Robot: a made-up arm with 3 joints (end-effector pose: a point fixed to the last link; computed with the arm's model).
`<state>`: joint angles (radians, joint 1 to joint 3).
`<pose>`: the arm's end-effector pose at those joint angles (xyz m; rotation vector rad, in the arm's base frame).
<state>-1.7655 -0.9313 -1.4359</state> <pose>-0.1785 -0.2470 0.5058 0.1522 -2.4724 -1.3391</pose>
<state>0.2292 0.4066 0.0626</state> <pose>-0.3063 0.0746 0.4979 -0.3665 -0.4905 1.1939</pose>
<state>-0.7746 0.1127 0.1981</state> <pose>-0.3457 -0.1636 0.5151 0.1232 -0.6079 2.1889</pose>
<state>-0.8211 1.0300 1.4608</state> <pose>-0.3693 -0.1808 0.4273 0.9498 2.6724 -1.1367</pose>
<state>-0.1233 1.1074 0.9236</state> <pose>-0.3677 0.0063 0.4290 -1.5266 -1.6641 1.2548</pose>
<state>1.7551 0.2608 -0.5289</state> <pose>0.0390 0.0871 0.5060 0.1488 -0.0955 -0.3602</pose>
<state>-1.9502 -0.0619 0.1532</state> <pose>-0.1394 -0.3210 0.5233 -0.5291 0.1994 -2.8183</pose>
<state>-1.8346 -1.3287 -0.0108</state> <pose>-0.1555 -0.2176 0.5083 -0.7389 -1.7290 -2.3290</pose>
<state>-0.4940 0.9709 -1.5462</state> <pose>-0.3617 -0.0783 0.4553 0.0710 0.5600 1.4789</pose>
